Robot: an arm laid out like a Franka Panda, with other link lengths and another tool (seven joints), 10 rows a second.
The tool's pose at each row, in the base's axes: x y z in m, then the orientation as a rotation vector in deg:
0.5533, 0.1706, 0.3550, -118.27, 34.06, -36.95
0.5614, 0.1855, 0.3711, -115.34, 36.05, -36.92
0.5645, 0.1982, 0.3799, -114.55, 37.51, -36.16
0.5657, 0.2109, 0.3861, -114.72, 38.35, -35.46
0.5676, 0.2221, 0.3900, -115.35, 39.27, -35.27
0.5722, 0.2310, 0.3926, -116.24, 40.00, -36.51
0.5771, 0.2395, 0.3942, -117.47, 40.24, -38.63
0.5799, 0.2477, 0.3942, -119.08, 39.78, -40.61
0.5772, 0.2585, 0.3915, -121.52, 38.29, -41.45
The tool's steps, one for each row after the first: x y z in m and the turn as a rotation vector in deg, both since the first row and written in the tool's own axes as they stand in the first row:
0.0004, -0.0225, 0.0062, 1.89, 0.92, 2.31
-0.0032, -0.0370, 0.0114, 2.02, 1.01, 3.81
-0.0088, -0.0489, 0.0167, 1.52, 0.83, 4.55
-0.0135, -0.0582, 0.0227, 0.60, 1.03, 4.95
-0.0149, -0.0657, 0.0297, -0.45, 2.16, 4.55
-0.0162, -0.0722, 0.0371, -1.61, 3.69, 3.37
-0.0192, -0.0768, 0.0438, -2.84, 4.81, 1.70
-0.0285, -0.0796, 0.0498, -4.45, 4.68, -0.43

